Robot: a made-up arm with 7 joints.
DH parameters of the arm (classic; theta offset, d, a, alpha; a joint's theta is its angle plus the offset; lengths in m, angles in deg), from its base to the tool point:
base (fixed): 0 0.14 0 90
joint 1: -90 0.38 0.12 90
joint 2: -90 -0.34 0.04 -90
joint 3: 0 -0.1 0.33 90
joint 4: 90 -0.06 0.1 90
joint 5: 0 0.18 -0.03 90
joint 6: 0 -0.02 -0.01 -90
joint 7: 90 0.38 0.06 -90
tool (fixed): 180 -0.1 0 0
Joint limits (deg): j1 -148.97..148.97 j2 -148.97..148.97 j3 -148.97..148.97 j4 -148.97..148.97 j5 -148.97..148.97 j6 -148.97..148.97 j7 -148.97..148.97
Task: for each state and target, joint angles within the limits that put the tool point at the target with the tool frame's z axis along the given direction. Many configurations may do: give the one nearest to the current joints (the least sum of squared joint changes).
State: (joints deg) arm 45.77 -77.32 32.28 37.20 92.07 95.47 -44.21
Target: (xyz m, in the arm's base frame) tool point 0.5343 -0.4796 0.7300 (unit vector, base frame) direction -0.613 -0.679 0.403
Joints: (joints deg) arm 58.22 -91.83 35.02 59.77 83.21 141.26 -66.51
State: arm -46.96 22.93 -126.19 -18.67 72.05 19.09 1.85
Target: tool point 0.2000 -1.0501 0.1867 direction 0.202 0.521 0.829
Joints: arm -102.40 21.88 -148.97 3.90 58.71 -1.04 18.94
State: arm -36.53 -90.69 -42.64 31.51 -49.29 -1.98 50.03
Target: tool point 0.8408 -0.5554 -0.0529 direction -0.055 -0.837 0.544
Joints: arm -65.58 -123.39 -2.66 14.04 -69.40 -32.94 31.22
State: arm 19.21 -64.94 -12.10 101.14 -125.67 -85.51 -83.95
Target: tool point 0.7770 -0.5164 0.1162 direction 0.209 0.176 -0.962
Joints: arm -20.20 -81.44 35.72 83.88 -148.97 -119.30 -72.65
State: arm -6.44 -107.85 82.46 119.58 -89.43 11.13 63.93
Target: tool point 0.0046 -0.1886 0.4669 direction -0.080 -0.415 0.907
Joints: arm 50.21 -123.27 66.25 104.78 -89.17 26.40 59.72
